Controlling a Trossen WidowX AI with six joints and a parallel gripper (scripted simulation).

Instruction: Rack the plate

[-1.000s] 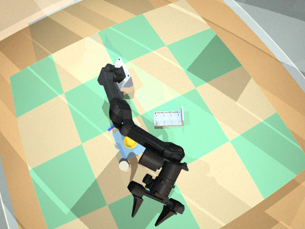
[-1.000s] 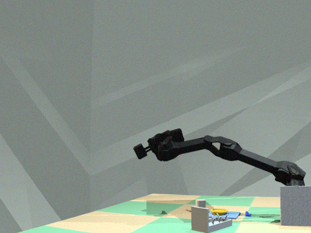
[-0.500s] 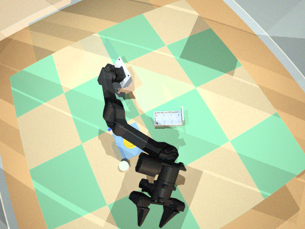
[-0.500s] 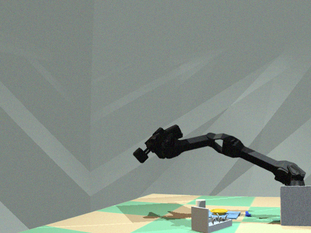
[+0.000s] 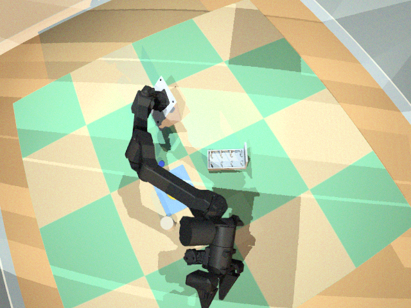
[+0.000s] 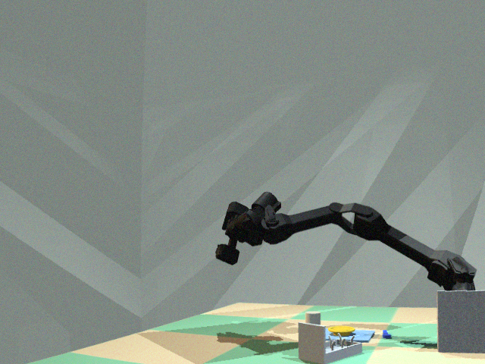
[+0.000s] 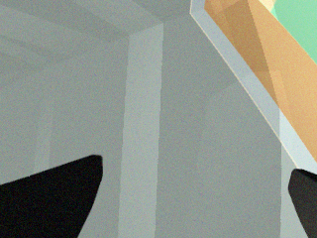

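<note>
Right now the yellow plate is 380 mm behind my gripper tip and 240 mm below it. From my gripper tip the other things lie so: dish rack (420 mm behind, 200 mm to the left, 240 mm below); blue spoon (490 mm behind, 50 mm to the right, 260 mm below); white cylinder (270 mm behind, 70 mm to the right, 230 mm below).
</note>
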